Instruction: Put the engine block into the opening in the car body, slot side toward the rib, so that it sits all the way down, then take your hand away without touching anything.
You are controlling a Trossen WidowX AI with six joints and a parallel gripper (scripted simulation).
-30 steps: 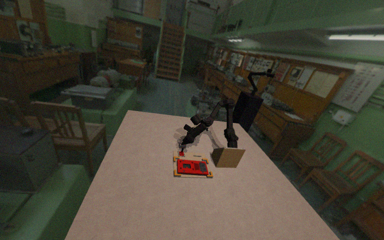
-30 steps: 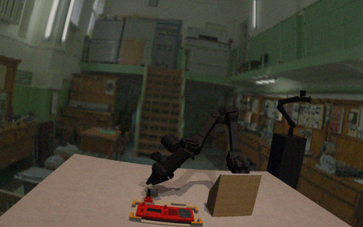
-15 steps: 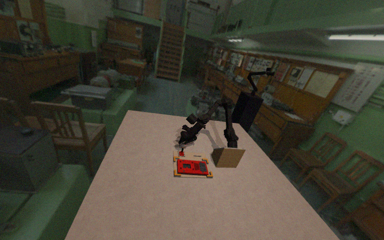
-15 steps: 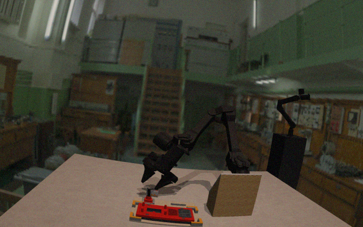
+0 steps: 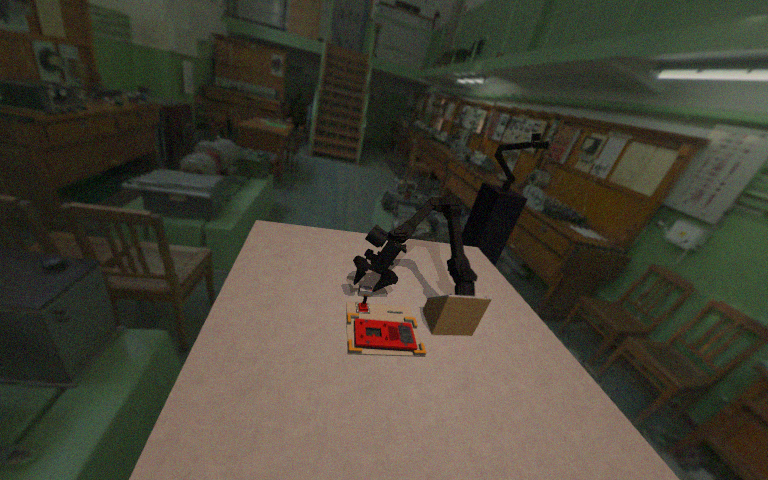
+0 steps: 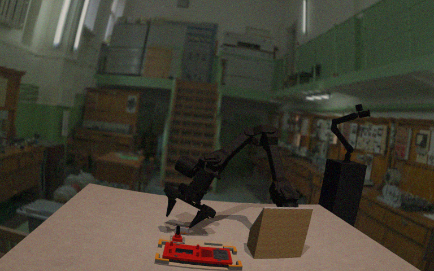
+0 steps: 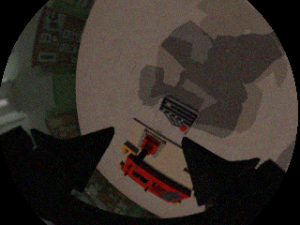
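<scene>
Now: gripper tip 2 cm past the engine block, 4 cm to the left of it and 4 cm above it. From my gripper tip the other things lie so: dark post (5 cm to the left, 2 cm below).
</scene>
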